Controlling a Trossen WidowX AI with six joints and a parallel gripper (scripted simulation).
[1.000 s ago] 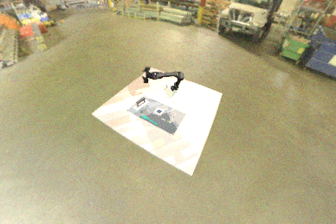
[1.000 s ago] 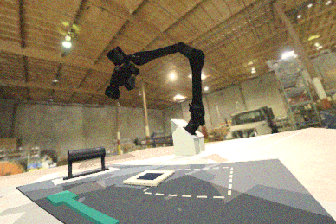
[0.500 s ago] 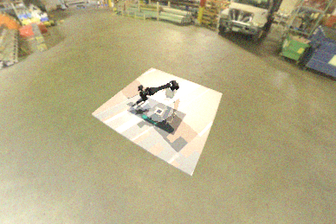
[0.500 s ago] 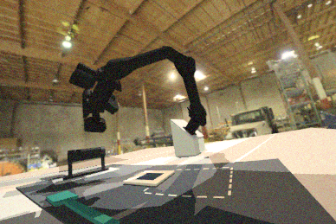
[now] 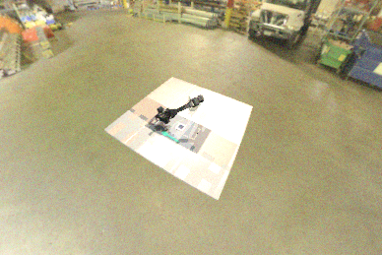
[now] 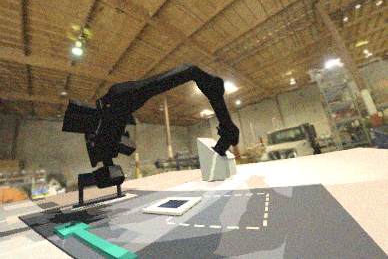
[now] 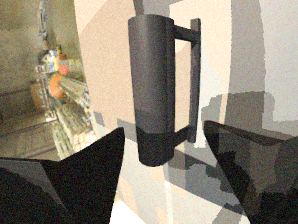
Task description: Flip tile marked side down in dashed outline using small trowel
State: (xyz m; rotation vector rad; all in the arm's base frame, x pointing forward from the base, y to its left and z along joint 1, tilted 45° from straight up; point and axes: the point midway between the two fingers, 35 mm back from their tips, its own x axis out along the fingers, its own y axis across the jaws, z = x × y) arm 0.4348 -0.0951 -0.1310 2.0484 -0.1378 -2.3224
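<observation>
Right now the dark mat is 210 mm to the left of my gripper tip, 100 mm below it and 30 mm behind it. Round my gripper tip: tile (230 mm to the left, 80 mm below, 60 mm behind); then teal T-shaped piece (200 mm to the left, 110 mm ahead, 80 mm below).
</observation>
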